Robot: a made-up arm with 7 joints.
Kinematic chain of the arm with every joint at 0, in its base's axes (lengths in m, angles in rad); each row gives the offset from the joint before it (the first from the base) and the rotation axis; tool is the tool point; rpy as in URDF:
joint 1: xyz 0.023 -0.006 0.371 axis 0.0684 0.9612 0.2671
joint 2: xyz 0 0.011 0.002 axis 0.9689 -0.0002 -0.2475
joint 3: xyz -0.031 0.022 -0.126 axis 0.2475 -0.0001 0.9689
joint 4: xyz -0.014 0.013 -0.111 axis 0.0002 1 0
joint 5: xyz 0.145 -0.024 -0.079 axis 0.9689 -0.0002 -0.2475
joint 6: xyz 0.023 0.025 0.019 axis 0.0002 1 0
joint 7: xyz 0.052 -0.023 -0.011 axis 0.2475 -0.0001 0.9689
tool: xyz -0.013 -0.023 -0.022 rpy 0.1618 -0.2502 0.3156
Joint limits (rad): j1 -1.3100..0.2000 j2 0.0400..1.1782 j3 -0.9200..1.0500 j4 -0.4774..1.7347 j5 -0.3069..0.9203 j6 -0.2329..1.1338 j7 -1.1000..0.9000
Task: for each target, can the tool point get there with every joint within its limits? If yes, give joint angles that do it. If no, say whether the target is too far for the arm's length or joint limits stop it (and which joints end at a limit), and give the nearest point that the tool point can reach.
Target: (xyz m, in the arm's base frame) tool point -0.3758 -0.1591 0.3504
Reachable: no: joint limits stop it (at a limit: joint 1, joint 2, joint 4, joint 6, joint 7) | nearest point -0.2374 -0.0099 0.0429 | short by 0.369 m
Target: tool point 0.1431 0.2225 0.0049
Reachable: yes | joints -0.1404 0.4882 0.2664 0.6652 0.2234 0.2623 -0.0818
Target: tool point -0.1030 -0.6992 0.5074
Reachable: no: too far | nearest point 0.1661 -0.2457 0.3621 | short by 0.547 m
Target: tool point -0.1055 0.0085 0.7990
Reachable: no: joint limits stop it (at a limit: joint 1, joint 2, joint 4, joint 5, joint 6, joint 7) | nearest point 0.0679 0.1787 0.6099 | short by 0.308 m
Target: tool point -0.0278 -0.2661 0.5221
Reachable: no: joint limits stop it (at a limit: joint 1, joint 2, joint 4, joint 5, joint 6, joint 7) | nearest point 0.1561 -0.2277 0.3794 | short by 0.236 m
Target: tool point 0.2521 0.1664 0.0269
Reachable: yes | joints -0.8575 0.4970 0.5156 1.5192 0.5150 0.7809 0.2289
